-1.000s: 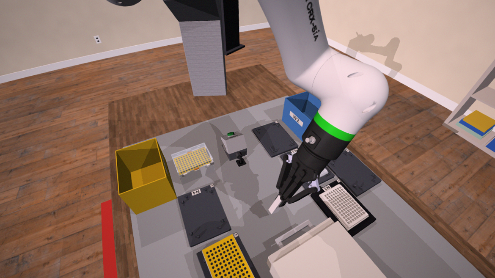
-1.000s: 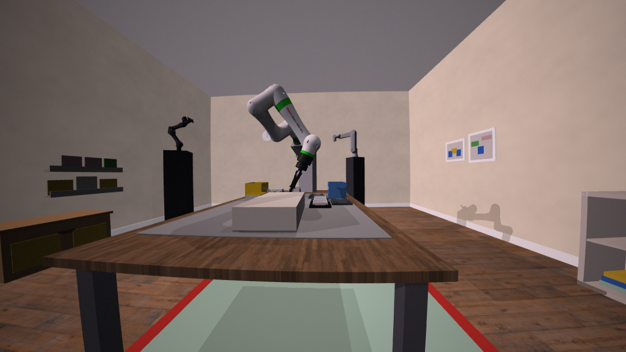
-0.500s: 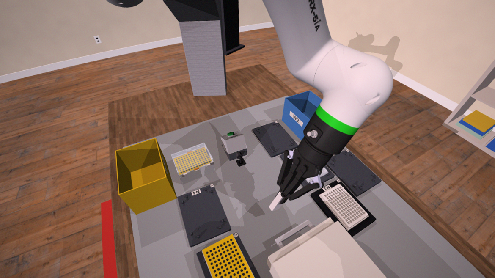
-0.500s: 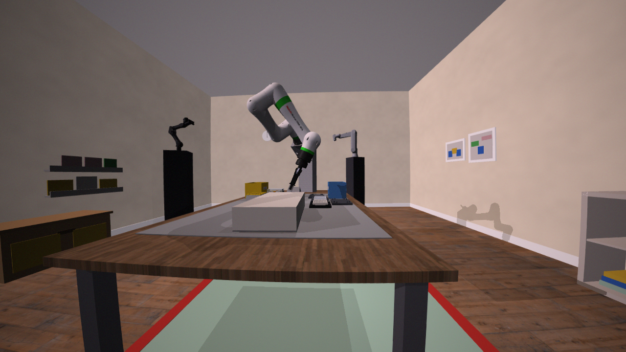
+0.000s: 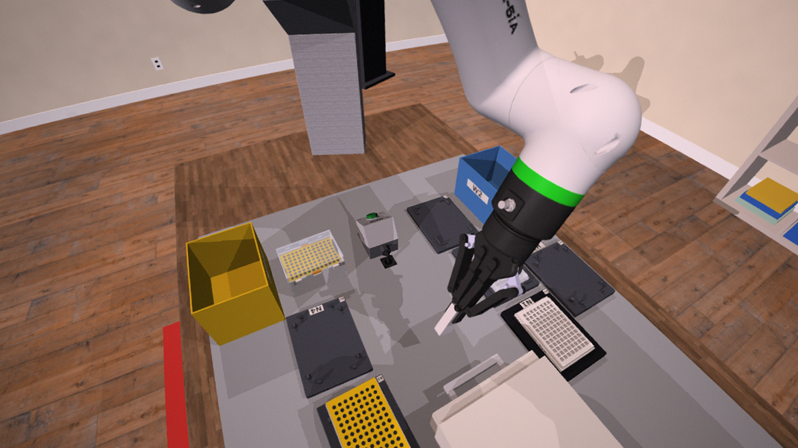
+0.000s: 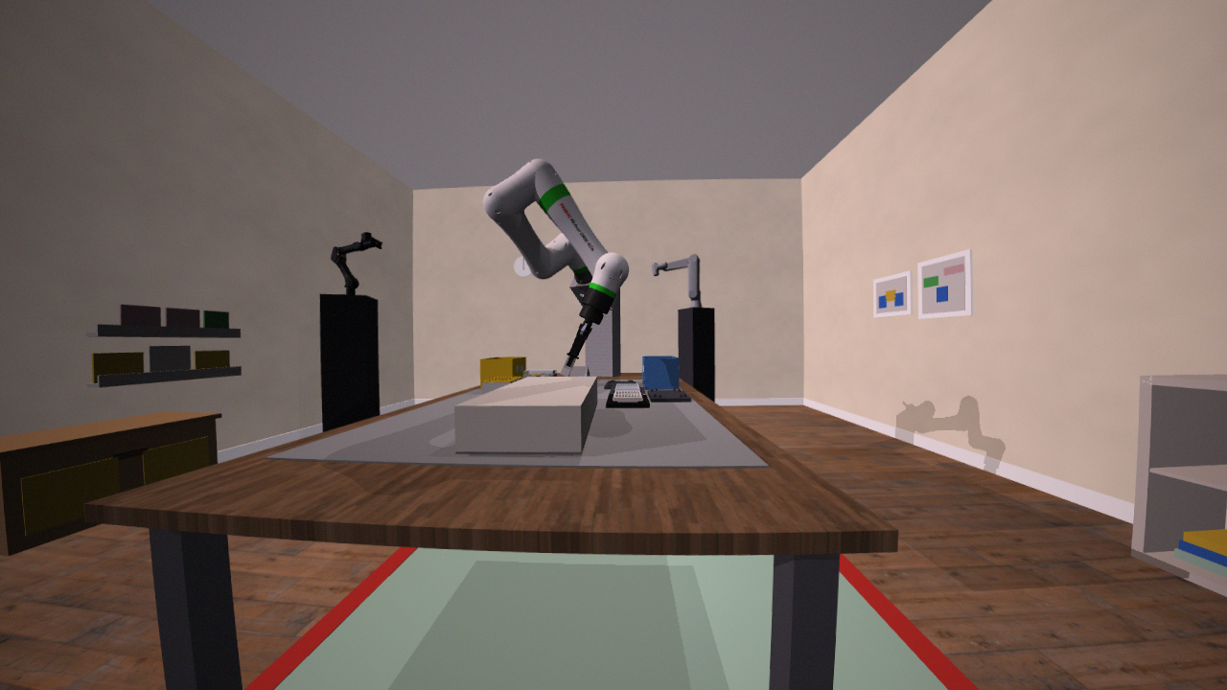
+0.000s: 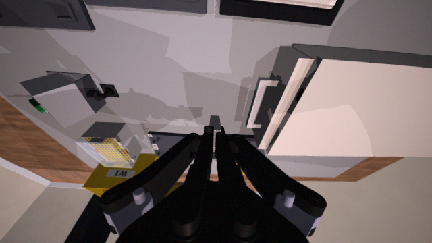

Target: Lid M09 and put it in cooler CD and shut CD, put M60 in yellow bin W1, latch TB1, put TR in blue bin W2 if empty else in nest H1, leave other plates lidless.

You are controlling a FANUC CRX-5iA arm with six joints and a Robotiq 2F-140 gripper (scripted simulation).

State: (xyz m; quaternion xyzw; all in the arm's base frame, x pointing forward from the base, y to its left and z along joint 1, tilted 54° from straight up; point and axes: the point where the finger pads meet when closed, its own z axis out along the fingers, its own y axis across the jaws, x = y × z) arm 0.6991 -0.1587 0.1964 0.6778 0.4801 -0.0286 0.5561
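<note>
The white assay plate lies 150 mm ahead of my hand, 140 mm to the left of it and 90 mm below it. From my hand the other things lie so: yellow tip rack TR: 10 mm behind, 210 mm to the right, 50 mm below; lid: 180 mm ahead, 80 mm to the right, 80 mm below; nest N2: 200 mm to the right, 100 mm below.
</note>
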